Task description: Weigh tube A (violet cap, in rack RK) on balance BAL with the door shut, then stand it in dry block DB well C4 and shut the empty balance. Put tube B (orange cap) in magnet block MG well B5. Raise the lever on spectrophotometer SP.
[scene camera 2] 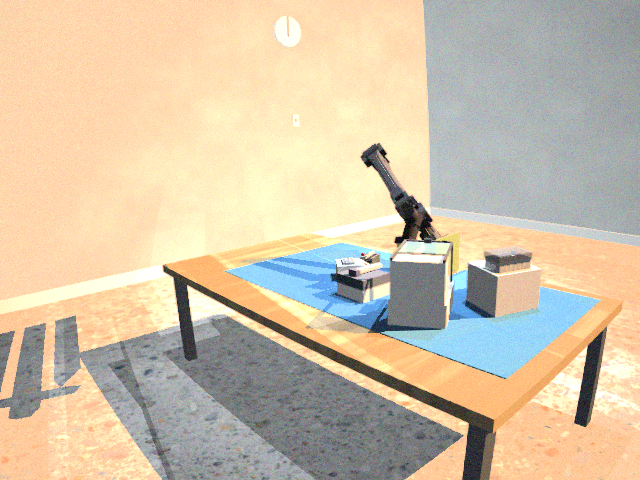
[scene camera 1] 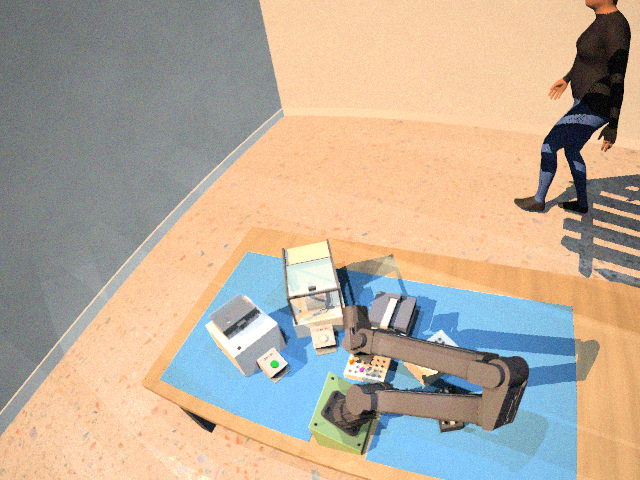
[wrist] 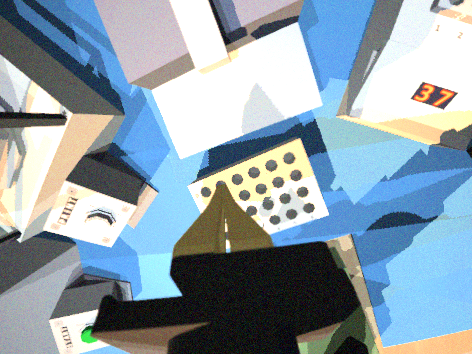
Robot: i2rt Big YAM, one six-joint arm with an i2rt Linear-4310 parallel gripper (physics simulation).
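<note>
My gripper point(wrist: 222, 190) is shut and empty, its fingertips over the rack in the wrist view. In scene camera 1 its fingers are hidden by the arm. Rack RK point(scene camera 1: 357, 376) point(wrist: 284, 170) has a pale top with rows of holes. The orange cap of tube B point(scene camera 1: 351, 361) and the violet cap of tube A point(scene camera 1: 361, 369) show on it; the fingers hide both in the wrist view. Balance BAL point(scene camera 1: 313, 269) point(scene camera 2: 417, 297) is a glass-topped box; its door's state is unclear. Dry block DB point(wrist: 395, 95) shows 37. The magnet block and the spectrophotometer's lever cannot be identified surely.
A grey instrument with a white strip point(scene camera 1: 391, 312) point(wrist: 200, 35) stands behind the rack. A white lidded box point(scene camera 1: 248, 335) point(scene camera 2: 504, 289) stands left of the balance. A knob panel point(scene camera 1: 323, 336) point(wrist: 92, 215) and a green-button panel point(scene camera 1: 268, 362) stand nearby. The green arm base point(scene camera 1: 323, 418) is close to the rack.
</note>
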